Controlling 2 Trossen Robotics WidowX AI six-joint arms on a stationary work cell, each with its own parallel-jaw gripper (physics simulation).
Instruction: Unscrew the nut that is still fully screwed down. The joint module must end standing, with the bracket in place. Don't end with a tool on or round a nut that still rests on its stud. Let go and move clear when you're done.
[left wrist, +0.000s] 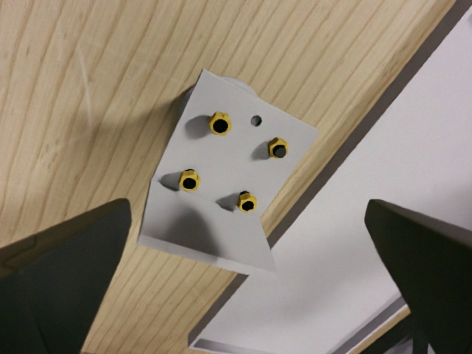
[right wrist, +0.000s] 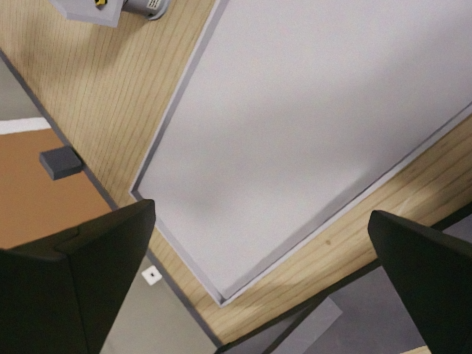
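Observation:
The grey bracket (left wrist: 232, 150) (right wrist: 95, 15) sits on the joint module (left wrist: 241, 84) (right wrist: 150, 6), mostly hidden beneath it in the left wrist view. Four yellow nuts show on the bracket face: an upper left nut (left wrist: 220, 123), a right nut (left wrist: 278, 148), a lower left nut (left wrist: 189, 180) and a lower right nut (left wrist: 247, 202). A dark grey stud end fills the right nut's opening; the other three openings look black. My left gripper (left wrist: 250, 210) is open and empty above the bracket, fingers wide on either side. My right gripper (right wrist: 263, 215) is open and empty above the tray.
A shallow light grey tray (left wrist: 350, 225) (right wrist: 250, 125) lies on the wooden table (left wrist: 45, 125) (right wrist: 100, 90), beside the joint module. Past the table edge in the right wrist view are a dark block (right wrist: 61, 162) and a small white square (right wrist: 151, 275).

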